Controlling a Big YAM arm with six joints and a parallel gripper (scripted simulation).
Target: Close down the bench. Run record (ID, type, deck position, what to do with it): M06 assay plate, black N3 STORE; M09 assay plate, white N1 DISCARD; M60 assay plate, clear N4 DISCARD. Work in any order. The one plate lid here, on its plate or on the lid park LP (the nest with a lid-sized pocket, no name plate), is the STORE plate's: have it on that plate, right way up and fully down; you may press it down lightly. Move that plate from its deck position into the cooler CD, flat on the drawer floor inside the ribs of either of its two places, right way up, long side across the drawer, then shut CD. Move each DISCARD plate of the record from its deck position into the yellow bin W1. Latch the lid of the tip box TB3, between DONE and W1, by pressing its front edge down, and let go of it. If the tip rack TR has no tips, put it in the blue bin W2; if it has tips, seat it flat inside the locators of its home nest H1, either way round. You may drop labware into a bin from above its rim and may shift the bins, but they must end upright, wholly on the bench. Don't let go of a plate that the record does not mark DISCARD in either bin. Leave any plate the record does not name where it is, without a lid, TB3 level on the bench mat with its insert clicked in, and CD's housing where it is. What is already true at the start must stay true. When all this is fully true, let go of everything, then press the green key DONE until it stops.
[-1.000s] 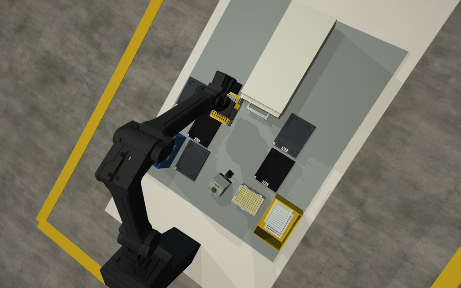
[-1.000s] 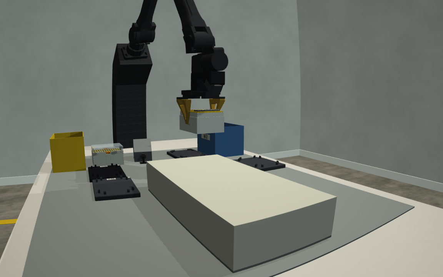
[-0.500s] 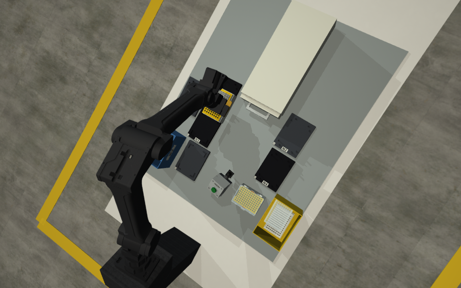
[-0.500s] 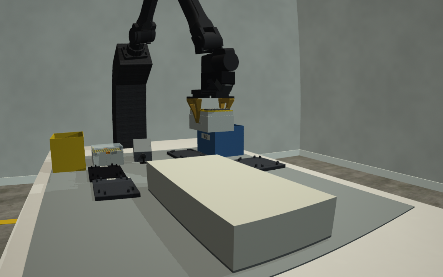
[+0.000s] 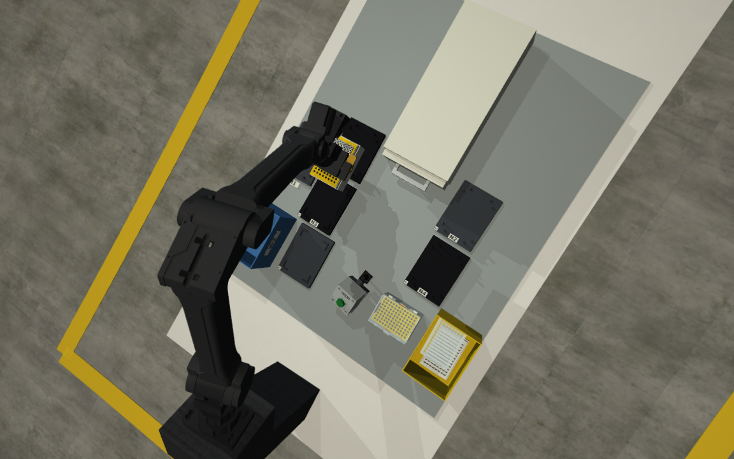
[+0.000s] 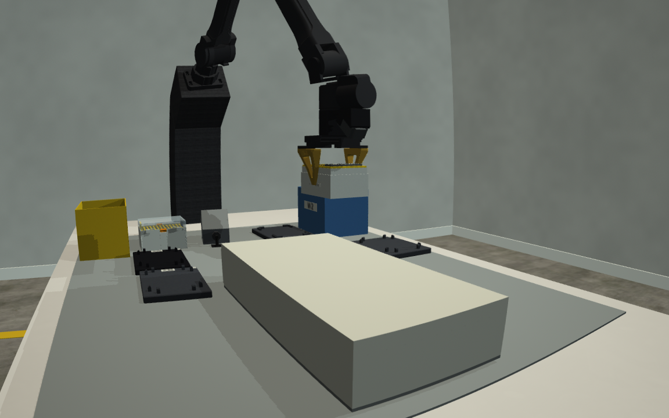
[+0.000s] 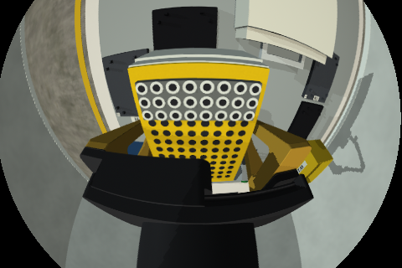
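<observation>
The home nest H1 lies 1 cm ahead of my hand, 16 cm to the left of it and 16 cm below it. The rest, counted from my hand: nest N3: 11 cm behind, 5 cm to the left, 16 cm below; then yellow tip rack: 1 cm behind, 1 cm above; then nest N1: 6 cm ahead, 2 cm to the left, 16 cm below.
</observation>
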